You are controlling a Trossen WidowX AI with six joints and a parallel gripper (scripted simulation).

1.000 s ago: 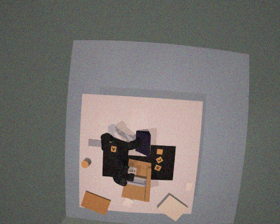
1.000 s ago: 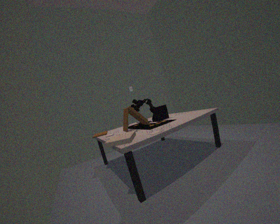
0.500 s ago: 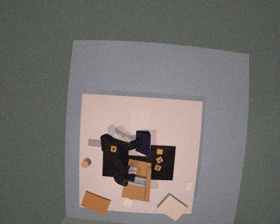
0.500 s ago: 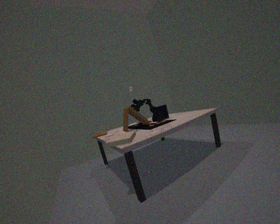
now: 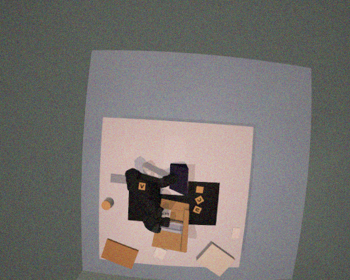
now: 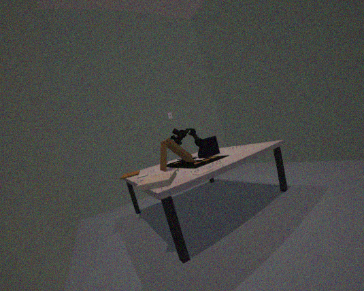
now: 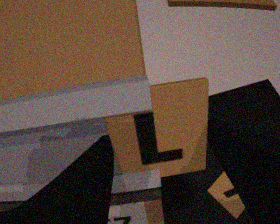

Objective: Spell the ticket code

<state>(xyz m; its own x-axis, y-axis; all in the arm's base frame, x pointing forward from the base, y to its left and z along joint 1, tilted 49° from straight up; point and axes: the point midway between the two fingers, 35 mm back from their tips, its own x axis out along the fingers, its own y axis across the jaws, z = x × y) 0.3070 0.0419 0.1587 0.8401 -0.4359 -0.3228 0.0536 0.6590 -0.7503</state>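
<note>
The white ticket is 5 cm behind my gripper tip, 6 cm to the left of it and 7 cm below it. From my gripper tip the other things lie so: grey block: 24 cm behind, 37 cm to the right, 17 cm below; black mat: 14 cm behind, 11 cm to the left, 17 cm below; letter tile: right at my gripper tip.
</note>
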